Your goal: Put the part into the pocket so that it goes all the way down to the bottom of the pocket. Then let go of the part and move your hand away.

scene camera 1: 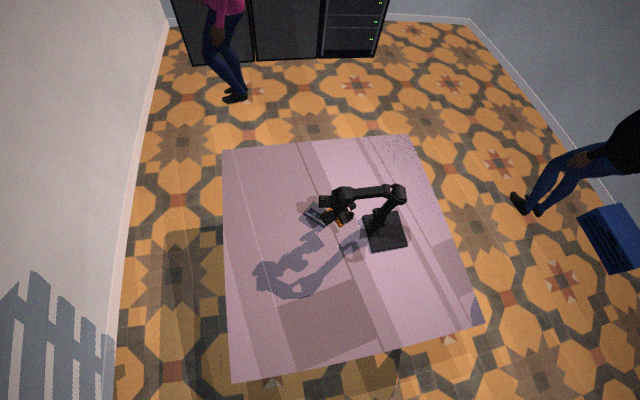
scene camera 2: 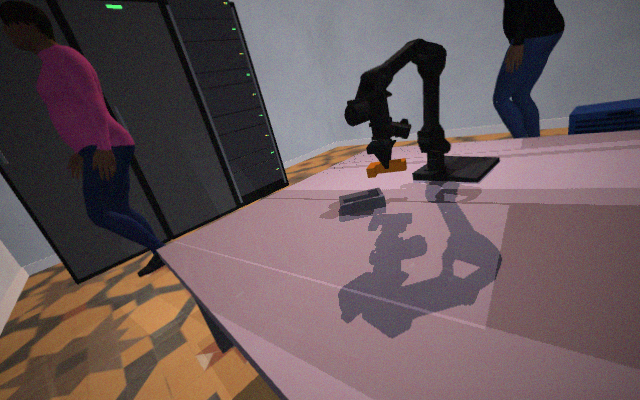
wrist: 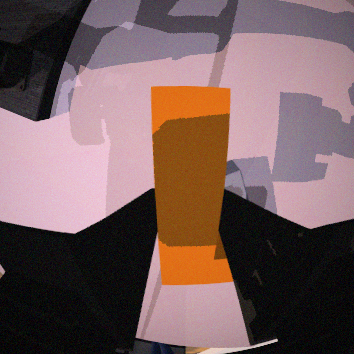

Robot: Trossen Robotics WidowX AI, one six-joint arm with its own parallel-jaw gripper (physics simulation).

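Pixels of known places: gripper, fingertip midpoint: (scene camera 1: 336,217) (scene camera 2: 388,166) (wrist: 186,195); arm's base, origin of the base link: (scene camera 1: 376,222) (scene camera 2: 435,167) (wrist: 13,66).
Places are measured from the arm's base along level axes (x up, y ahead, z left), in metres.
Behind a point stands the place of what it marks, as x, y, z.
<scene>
The orange part (scene camera 1: 341,223) (scene camera 2: 398,165) {0.092, 0.240, -0.038} (wrist: 191,165) {0.103, 0.229, -0.053} is held in the air above the table, roughly level, with a stepped end in the scene camera 2 view. My gripper (scene camera 1: 335,218) {0.087, 0.233, -0.075} (scene camera 2: 386,165) {0.087, 0.233, -0.075} (wrist: 186,195) {0.087, 0.233, -0.075} points down and is shut on the part near its middle. The grey block with the pocket (scene camera 1: 312,215) {0.014, 0.332, -0.157} (scene camera 2: 362,205) {-0.003, 0.330, -0.135} (wrist: 233,184) {0.012, 0.287, -0.092} stands on the table, its long opening facing up. In the scene camera 1 view it is left of the part. In the wrist view the part and right finger hide most of it, and the pocket's bottom is hidden.
The arm's dark base plate (scene camera 1: 385,235) {-0.005, -0.015, 0.085} (scene camera 2: 457,168) {-0.005, 0.006, 0.072} stands on the pink table (scene camera 1: 265,200) {-0.024, 0.548, -0.350} (scene camera 2: 280,240) {-0.024, 0.544, -0.305}, to the right of the block. Shadows of the arm fall across the table. Two people, dark cabinets (scene camera 1: 285,30) (scene camera 2: 115,100) and a blue box (scene camera 1: 612,240) (scene camera 2: 605,117) are beyond the table.
</scene>
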